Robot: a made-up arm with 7 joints.
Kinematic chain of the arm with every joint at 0, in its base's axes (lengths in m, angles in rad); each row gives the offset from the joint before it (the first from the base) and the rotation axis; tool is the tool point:
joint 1: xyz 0 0 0.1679 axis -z
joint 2: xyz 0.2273 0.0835 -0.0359 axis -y
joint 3: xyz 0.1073 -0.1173 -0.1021 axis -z
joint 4: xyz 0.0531 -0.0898 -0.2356 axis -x
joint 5: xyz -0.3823 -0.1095 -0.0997 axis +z
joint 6: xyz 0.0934 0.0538 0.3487 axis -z
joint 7: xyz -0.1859 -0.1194 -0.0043 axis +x
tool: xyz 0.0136 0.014 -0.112
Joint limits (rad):
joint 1: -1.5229..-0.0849
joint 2: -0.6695..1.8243
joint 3: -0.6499..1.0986
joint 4: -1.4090..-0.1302
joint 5: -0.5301..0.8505
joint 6: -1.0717..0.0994
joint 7: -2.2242..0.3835
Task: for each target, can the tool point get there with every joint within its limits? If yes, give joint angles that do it. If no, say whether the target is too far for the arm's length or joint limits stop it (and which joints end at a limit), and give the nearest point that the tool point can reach.
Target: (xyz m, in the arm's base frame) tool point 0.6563 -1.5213 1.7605
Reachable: no: too far | nearest point 0.6232 -0.5762 0.4921 | short by 1.582 m
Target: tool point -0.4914 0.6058 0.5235
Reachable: no: joint limits stop it (at a limit: joint 1, joint 2, joint 3, joint 5, joint 6) | nearest point -0.2475 0.2166 0.2847 | short by 0.518 m
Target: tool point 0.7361 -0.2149 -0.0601
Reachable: yes | joints -0.3096 1.1949 -0.1588 -0.8489 0.0890 -0.9771 -0.3585
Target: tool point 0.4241 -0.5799 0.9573
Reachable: no: joint limits stop it (at a limit: joint 1, joint 2, joint 3, joint 6, joint 7) | nearest point 0.5194 -0.4668 0.5346 | short by 0.448 m
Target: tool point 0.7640 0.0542 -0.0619
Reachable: yes | joints -0.8569 0.7338 -0.4058 -0.7167 0.5525 -0.3446 -1.6022
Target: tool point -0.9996 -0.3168 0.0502
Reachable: no: joint limits stop it (at a limit: joint 1, joint 2, joint 4, joint 5, joint 7) | nearest point -0.5059 -0.1906 -0.0260 | short by 0.515 m
